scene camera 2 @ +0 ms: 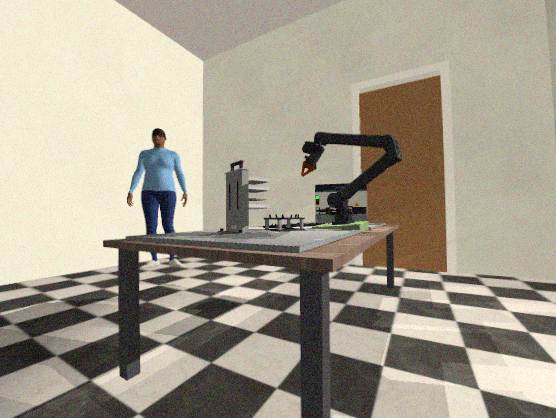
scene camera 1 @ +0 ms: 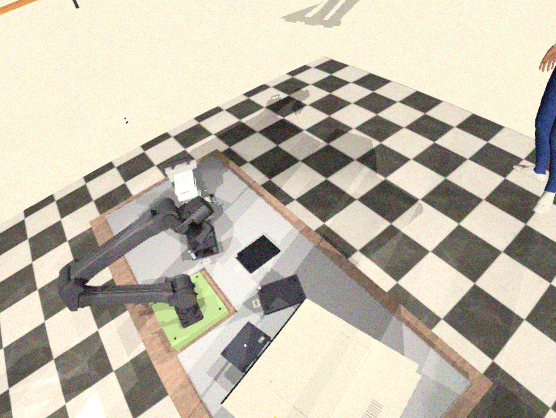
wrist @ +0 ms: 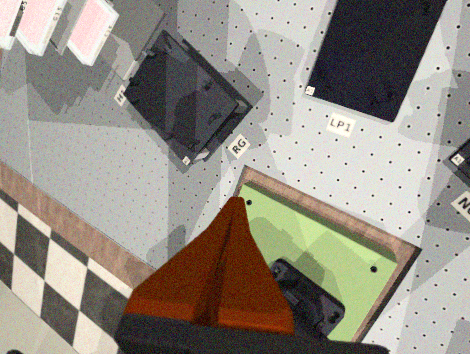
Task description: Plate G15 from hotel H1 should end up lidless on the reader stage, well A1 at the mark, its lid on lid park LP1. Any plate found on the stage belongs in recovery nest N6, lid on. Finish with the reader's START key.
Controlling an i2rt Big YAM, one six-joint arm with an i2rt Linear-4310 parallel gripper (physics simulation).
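Seen in the pictures: gripper, fingertip midpoint: (scene camera 2: 302, 175) (scene camera 1: 206, 229) (wrist: 237, 205); arm's base at its link origin: (scene camera 2: 343, 223) (scene camera 1: 189, 311) (wrist: 296, 301).
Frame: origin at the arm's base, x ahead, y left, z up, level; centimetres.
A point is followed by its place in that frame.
My gripper (scene camera 2: 303, 175) {x 20.1, y 9.3, z 26.9 cm} (wrist: 237, 205) {x 20.1, y 9.3, z 26.9 cm} is shut and empty, its orange fingertips together, high above the table; its fingers are hidden in scene camera 1. Hotel H1 (scene camera 2: 237, 200) {x 20.6, y 58.2, z 11.0 cm} holds several pale plates (scene camera 1: 185, 188) {x 20.8, y 42.9, z 21.2 cm} (scene camera 2: 258, 190) {x 18.2, y 48.1, z 15.7 cm} (wrist: 93, 31) {x 20.7, y 42.9, z 9.7 cm}, seen at the upper left of the wrist view; their small labels are hard to read. The lid park LP1 (scene camera 1: 257, 254) {x 35.2, y 10.1, z -1.4 cm} (wrist: 372, 60) {x 33.8, y 9.8, z -1.4 cm} is a dark pad with no lid on it. Recovery nest N6 (scene camera 1: 282, 294) {x 34.7, y -12.6, z -1.2 cm} is dark, partly cut off in the wrist view. The reader stage (scene camera 1: 240, 350) {x 11.5, y -27.9, z 7.9 cm} extends beside the reader, with no plate visible. The START key cannot be made out.
A dark raised rack marked RG (scene camera 1: 202, 240) (scene camera 2: 284, 218) {x 12.7, y 36.7, z 3.3 cm} (wrist: 180, 100) {x 17.5, y 29.6, z 3.6 cm} stands between the hotel and LP1. The arm's green base plate (scene camera 1: 212, 300) {x 10.0, y -0.2, z -0.4 cm} (wrist: 320, 225) {x 11.9, y 3.7, z -0.8 cm} has a wooden rim. The big pale reader (scene camera 1: 325, 360) {x 30.0, y -50.6, z 27.0 cm} stands past N6. A person (scene camera 2: 159, 170) stands beyond the table.
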